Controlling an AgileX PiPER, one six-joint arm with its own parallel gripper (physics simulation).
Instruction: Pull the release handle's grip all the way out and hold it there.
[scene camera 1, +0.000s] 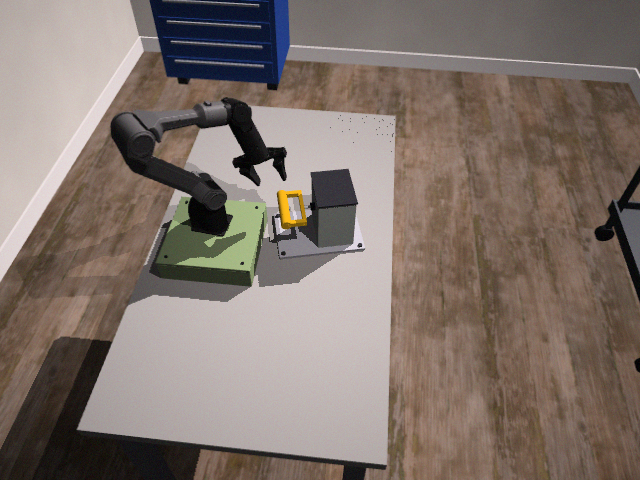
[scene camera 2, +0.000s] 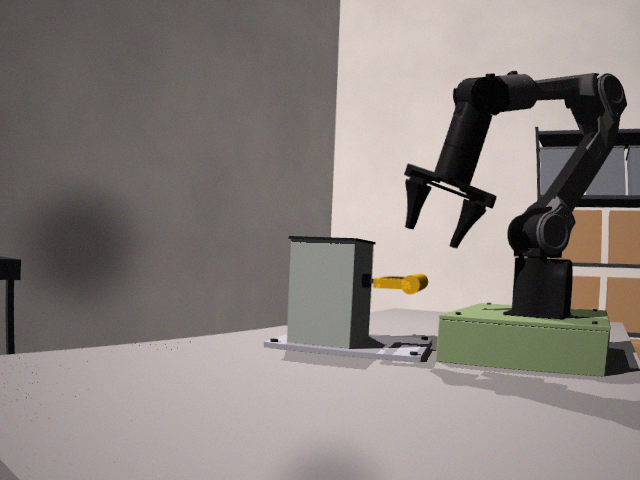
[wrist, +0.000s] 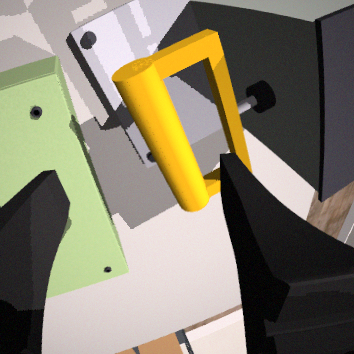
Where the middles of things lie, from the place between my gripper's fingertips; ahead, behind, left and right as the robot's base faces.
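The pale base plate (scene camera 2: 410, 349) is there, 130 mm ahead of my hand, 10 mm to the left of it and 170 mm below it.
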